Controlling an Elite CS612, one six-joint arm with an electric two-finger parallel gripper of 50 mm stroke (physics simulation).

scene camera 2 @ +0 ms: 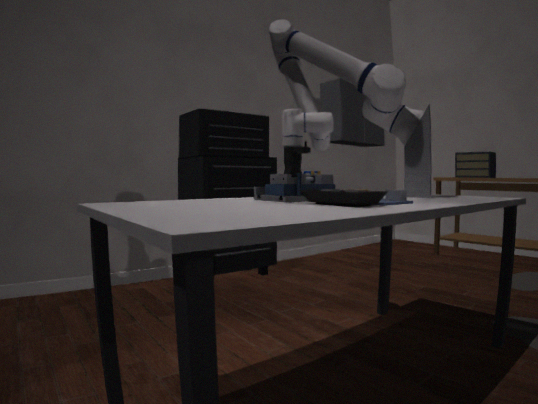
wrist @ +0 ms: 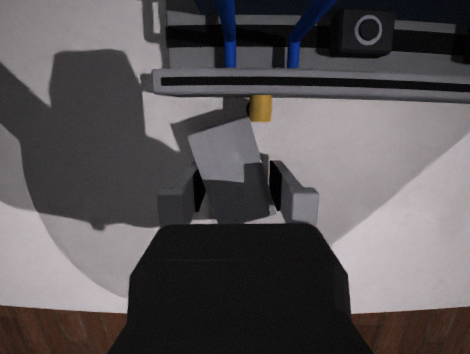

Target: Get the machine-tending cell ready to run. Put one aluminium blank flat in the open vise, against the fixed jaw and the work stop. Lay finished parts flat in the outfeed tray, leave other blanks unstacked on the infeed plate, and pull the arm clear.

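Places are measured from the arm's base along level axes (x back, y right, z up), in centimetres.
Pixels of known places: gripper, between the fingertips: point(wrist: 237, 176); arm's base, origin of its link: point(scene camera 2: 417, 130).
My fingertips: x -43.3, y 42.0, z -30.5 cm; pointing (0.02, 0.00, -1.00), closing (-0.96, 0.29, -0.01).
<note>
For each thing: its top centre in the pictures, then the offset to it from my fingertips. "spot": a spot on its surface instead. Level surfaces: height alone.
- blank, centre of its top: point(wrist: 233, 177) dz +2.6, dx +0.0, dy -0.7 cm
- vise, centre of its top: point(scene camera 2: 300, 173) dz +8.6, dx -14.8, dy -10.8 cm
- blue infeed plate, a spot on its surface: point(scene camera 2: 406, 202) spot: dz -0.9, dx -16.0, dy -52.2 cm
- slotted grey rail, a spot on its surface: point(wrist: 310, 75) spot: dz +3.6, dx -5.2, dy -4.8 cm
- yellow cylinder, a spot on its surface: point(wrist: 261, 110) spot: dz +2.5, dx -2.6, dy -3.8 cm
- black ringed block, a spot on its surface: point(wrist: 362, 42) spot: dz +2.3, dx -8.7, dy -5.7 cm
- table, height of its surface: dz -1.4 cm
A grey aluminium block, the blank point(wrist: 227, 155), sits between the fingers of my gripper point(wrist: 237, 176) point(scene camera 2: 292, 171) in the wrist view. My gripper is shut on it. The blank is turned askew to the finger pads. The fingertips are hidden behind the vise in the scene view. The vise point(scene camera 2: 281, 189), with a blue body and grey jaws, stands at the back of the table. The dark outfeed tray point(scene camera 2: 345, 199) is in front of it to the right. The blue infeed plate point(scene camera 2: 406, 202) lies right of the tray and bears grey blocks point(scene camera 2: 397, 195), partly hidden by the tray.
In the wrist view, a slotted grey rail point(wrist: 310, 75) crosses beyond the blank, with a yellow cylinder point(wrist: 261, 110) on its near side. Two blue hoses point(wrist: 228, 35) and a black ringed block point(wrist: 362, 42) are behind it. The table point(scene camera 2: 220, 212) has its edge near the gripper.
</note>
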